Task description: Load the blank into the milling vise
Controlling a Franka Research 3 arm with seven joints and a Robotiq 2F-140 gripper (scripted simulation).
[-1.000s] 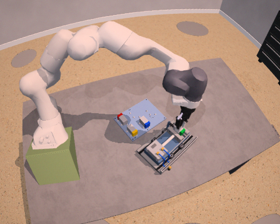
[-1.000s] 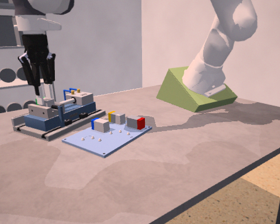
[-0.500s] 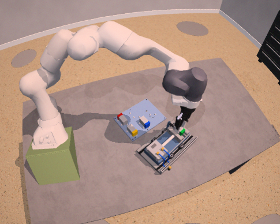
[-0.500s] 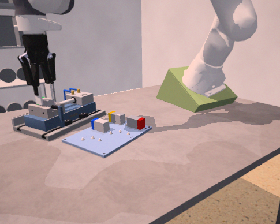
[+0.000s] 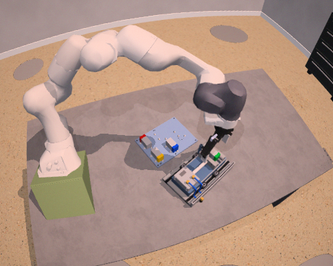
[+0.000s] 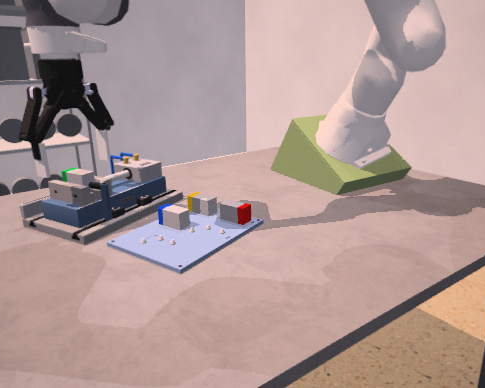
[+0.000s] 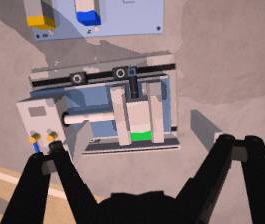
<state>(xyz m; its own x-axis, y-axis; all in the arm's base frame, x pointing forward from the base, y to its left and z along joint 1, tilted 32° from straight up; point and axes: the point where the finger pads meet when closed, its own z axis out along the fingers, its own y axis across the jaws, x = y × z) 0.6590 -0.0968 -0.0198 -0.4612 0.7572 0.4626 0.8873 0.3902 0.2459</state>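
Now: the green-ended blank 40 mm below my hand. Round my hand: blue-ended blank 150 mm behind, 140 mm to the left, 110 mm below; then fixed jaw 60 mm below, 20 mm ahead, 10 mm to the left; then black work stop rod 40 mm to the left, 40 mm below, 30 mm behind.
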